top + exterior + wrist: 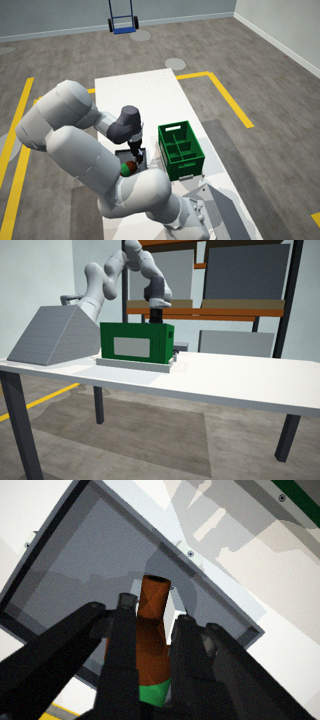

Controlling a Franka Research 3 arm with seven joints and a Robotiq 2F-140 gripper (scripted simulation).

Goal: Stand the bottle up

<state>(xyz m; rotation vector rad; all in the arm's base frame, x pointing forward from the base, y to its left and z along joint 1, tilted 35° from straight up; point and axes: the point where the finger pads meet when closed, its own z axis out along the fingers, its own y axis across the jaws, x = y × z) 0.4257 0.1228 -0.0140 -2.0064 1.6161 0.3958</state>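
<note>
Now: hand 5 cm to the right of the brown bottle, 2 cm above it and 1 cm past it. Round my hand: grey tray (5 cm below, 4 cm to the left, 1 cm ahead); then green crate (24 cm to the right, 3 cm behind, 2 cm above).
</note>
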